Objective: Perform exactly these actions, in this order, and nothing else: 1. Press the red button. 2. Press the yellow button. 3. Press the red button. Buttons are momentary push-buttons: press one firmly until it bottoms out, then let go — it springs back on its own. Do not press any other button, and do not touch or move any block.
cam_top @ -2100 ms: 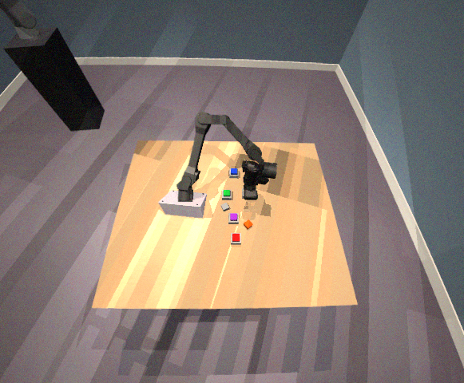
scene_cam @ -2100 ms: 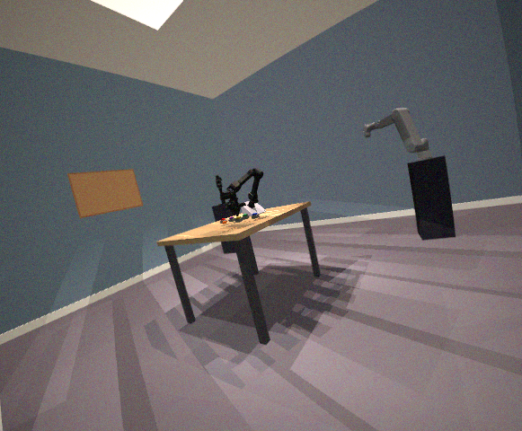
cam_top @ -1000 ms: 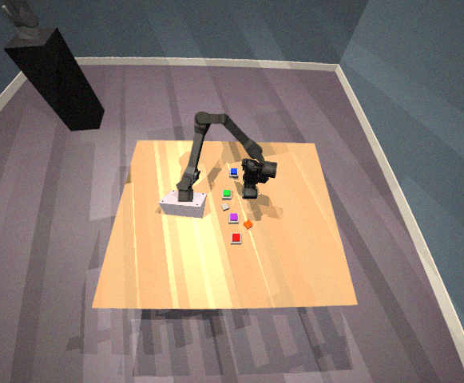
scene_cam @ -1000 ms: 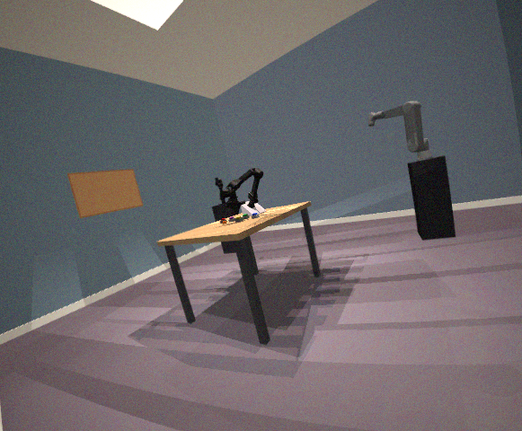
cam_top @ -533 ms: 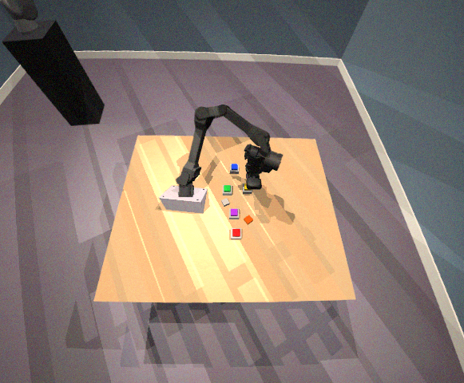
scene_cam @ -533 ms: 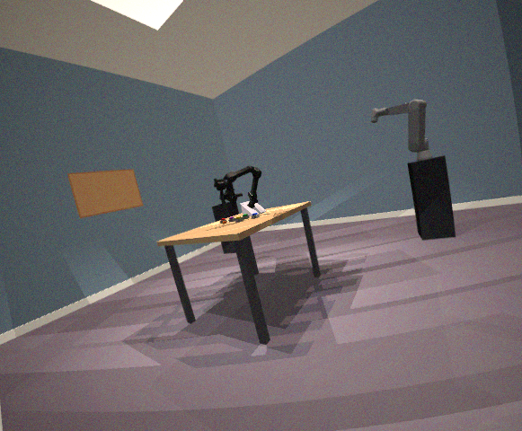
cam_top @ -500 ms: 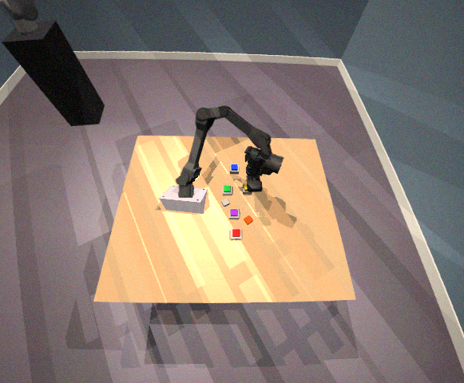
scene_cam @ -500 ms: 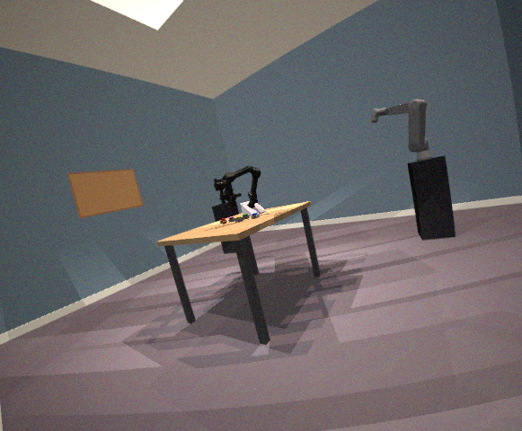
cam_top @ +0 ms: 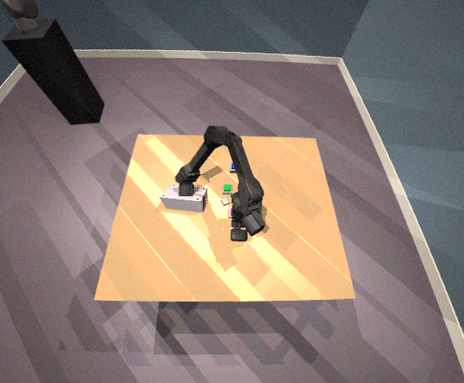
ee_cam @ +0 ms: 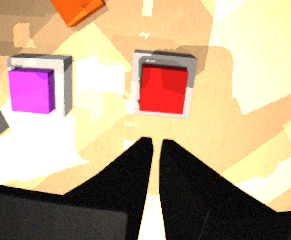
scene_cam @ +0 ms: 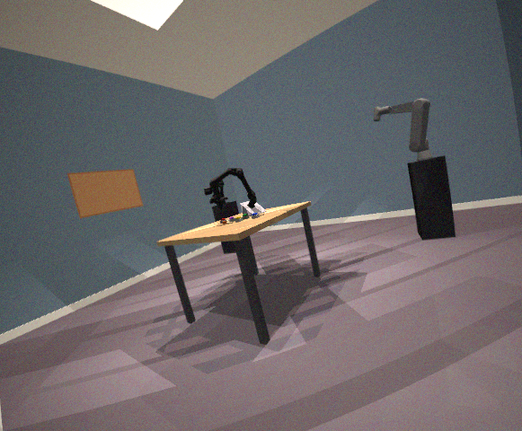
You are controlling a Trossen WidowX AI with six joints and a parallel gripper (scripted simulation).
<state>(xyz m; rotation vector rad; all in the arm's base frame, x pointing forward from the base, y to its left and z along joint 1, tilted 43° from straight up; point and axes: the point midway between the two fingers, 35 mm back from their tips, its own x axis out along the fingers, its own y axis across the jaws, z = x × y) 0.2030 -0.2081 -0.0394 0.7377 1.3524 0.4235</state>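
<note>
Right now my gripper tip is 90 mm above the red button and 10 mm to the left of it. Round my gripper tip: purple button 90 mm to the left, 90 mm below; grey block 160 mm to the left, 110 mm below, 30 mm behind; orange block 110 mm below, 70 mm ahead, 60 mm to the left.
</note>
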